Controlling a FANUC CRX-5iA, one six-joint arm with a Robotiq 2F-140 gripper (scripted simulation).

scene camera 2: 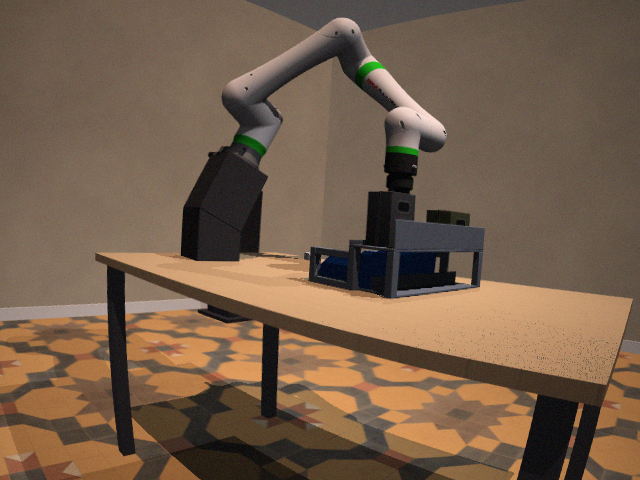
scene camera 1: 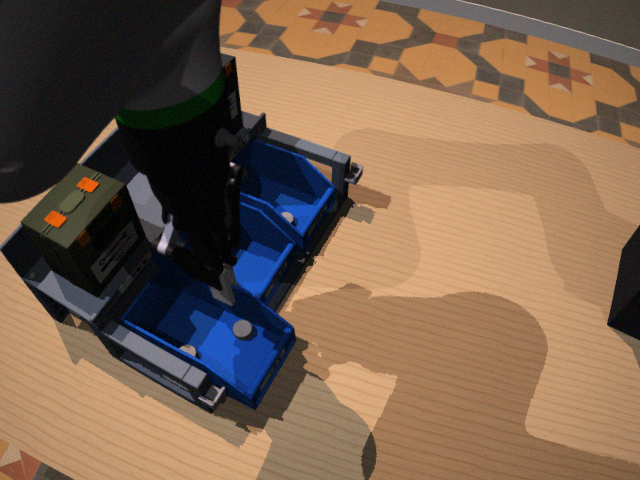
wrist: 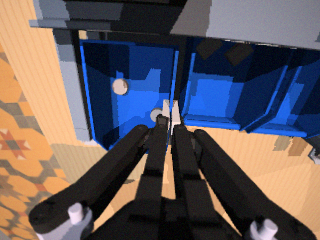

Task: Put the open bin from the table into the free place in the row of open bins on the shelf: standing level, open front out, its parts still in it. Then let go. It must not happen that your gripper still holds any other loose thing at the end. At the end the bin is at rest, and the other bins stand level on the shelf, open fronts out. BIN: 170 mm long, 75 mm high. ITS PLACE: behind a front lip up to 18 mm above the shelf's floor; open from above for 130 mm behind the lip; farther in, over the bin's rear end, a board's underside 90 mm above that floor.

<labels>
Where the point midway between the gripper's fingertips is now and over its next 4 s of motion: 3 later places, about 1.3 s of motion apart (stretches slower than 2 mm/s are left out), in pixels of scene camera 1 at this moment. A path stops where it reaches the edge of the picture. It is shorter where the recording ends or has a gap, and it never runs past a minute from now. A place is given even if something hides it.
My gripper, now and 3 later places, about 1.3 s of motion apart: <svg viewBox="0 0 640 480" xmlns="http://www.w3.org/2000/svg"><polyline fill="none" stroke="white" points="226,296 223,281 215,251 222,261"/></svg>
</labels>
